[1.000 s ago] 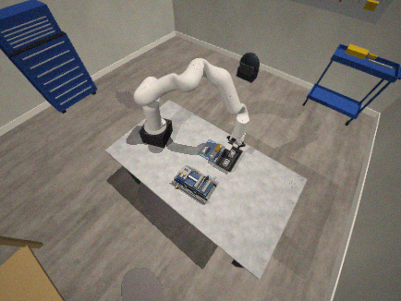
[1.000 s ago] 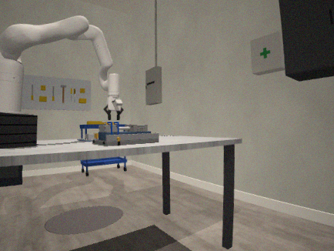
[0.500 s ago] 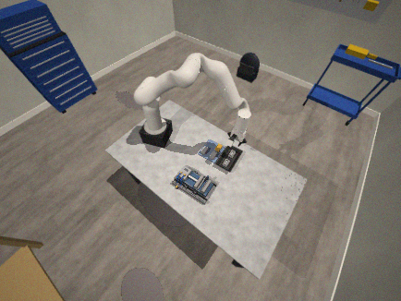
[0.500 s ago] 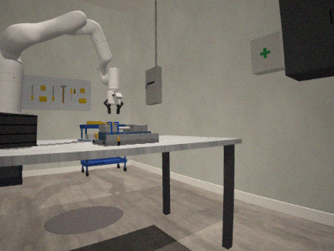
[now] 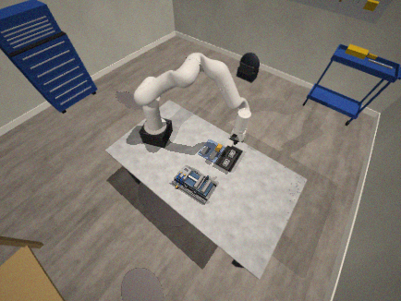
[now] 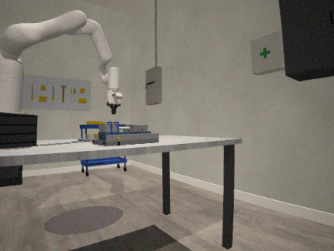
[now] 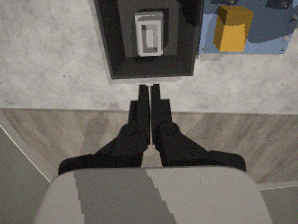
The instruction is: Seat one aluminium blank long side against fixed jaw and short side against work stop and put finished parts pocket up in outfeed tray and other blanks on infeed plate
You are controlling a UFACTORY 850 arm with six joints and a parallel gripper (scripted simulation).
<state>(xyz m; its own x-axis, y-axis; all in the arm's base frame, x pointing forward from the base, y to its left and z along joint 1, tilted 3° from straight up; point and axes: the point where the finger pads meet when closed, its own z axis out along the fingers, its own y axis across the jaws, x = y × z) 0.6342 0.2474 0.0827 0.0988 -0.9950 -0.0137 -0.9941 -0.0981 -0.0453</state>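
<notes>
My hand is 20 cm past the grey aluminium blank, 17 cm above it and 12 cm to the left of it. From my hand the other things lie so: blue vise body (40 cm to the right, 16 cm below, 8 cm behind); then brass blank (17 cm below, 12 cm behind, 2 cm to the right).
</notes>
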